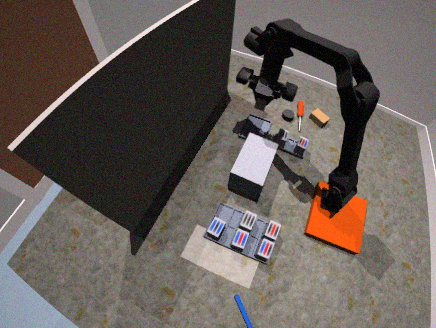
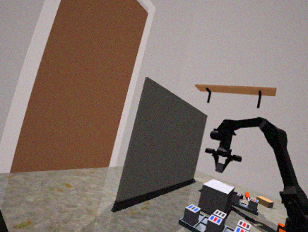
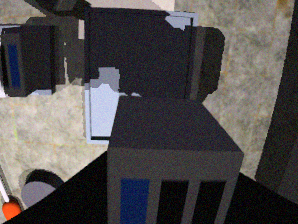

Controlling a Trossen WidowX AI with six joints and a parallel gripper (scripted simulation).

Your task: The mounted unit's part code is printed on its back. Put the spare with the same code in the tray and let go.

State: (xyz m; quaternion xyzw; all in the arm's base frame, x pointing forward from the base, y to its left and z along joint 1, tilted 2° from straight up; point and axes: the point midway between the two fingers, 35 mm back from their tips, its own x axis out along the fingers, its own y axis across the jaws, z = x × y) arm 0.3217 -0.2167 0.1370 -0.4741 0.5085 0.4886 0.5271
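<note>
The grey-blue tray is 10 mm behind my gripper tip and 130 mm below it. Round my gripper tip: black puck 120 mm behind, 120 mm to the right, 130 mm below; then mounted unit 40 mm behind, 200 mm to the left, 90 mm below; then tall grey panel 210 mm ahead, 180 mm to the left, 90 mm above.
</note>
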